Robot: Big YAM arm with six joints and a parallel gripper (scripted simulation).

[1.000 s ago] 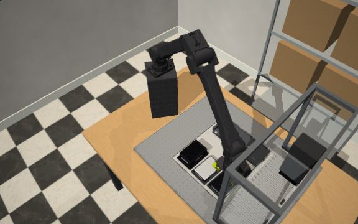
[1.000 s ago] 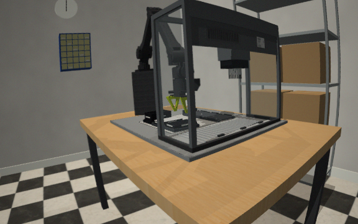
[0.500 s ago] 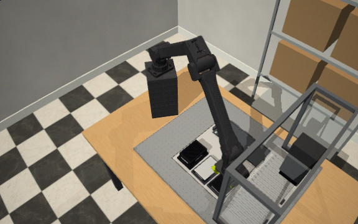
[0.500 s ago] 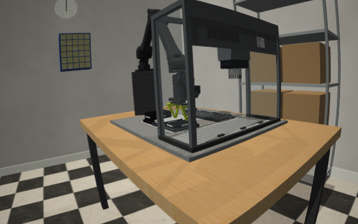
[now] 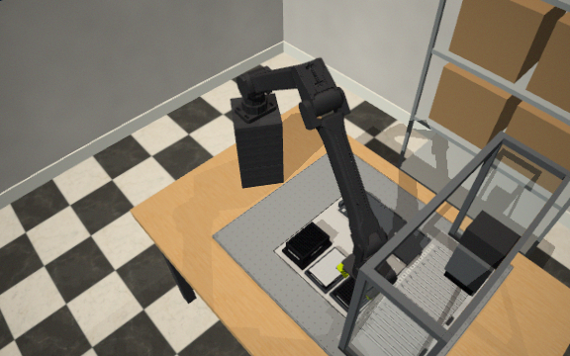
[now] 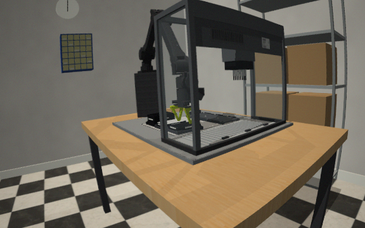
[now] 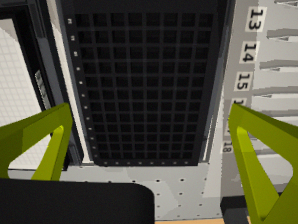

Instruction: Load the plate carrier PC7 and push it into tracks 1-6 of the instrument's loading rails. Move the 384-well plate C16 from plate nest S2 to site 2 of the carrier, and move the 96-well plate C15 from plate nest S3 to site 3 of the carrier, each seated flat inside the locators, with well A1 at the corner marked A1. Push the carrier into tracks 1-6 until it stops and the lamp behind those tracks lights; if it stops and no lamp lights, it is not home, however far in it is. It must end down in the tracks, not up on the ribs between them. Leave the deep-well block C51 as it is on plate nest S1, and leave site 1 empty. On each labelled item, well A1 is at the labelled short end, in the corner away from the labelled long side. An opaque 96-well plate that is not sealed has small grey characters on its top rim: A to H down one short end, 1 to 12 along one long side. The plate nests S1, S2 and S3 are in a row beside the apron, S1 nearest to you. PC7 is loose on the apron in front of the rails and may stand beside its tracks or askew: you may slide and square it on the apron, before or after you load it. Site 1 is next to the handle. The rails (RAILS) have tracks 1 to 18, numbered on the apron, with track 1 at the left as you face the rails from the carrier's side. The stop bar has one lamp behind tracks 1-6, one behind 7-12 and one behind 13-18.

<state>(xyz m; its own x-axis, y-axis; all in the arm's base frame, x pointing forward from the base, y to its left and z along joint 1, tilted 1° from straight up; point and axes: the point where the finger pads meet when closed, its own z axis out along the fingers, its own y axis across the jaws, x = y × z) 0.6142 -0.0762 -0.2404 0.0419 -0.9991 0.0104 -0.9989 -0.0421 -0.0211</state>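
Now: the black 96-well plate C15 3 cm below my hand. Also, from my hand: plate nest S2 (11 cm behind, 1 cm to the right, 4 cm below); plate nest S3 (4 cm below); dark grey carrier PC7 (12 cm behind, 25 cm to the left, 3 cm below).
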